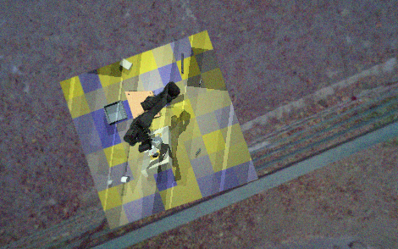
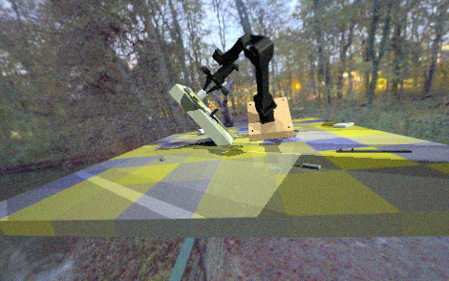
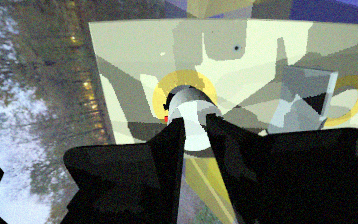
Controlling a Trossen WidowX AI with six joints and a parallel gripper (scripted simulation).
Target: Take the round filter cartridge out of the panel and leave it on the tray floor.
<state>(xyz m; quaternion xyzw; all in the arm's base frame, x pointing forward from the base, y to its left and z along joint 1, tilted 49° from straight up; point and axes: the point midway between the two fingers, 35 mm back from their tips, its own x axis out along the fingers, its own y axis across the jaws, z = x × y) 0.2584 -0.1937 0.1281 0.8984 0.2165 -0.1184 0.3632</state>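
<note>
Right now the cream service panel is 2 cm ahead of my gripper tip and 11 cm below it. Round my gripper tip: white cylinder: 14 cm ahead, 40 cm to the right, 26 cm below; then round filter cartridge: 1 cm ahead, 1 cm below; then grey-rimmed tray: 39 cm behind, 24 cm to the right, 27 cm below.
</note>
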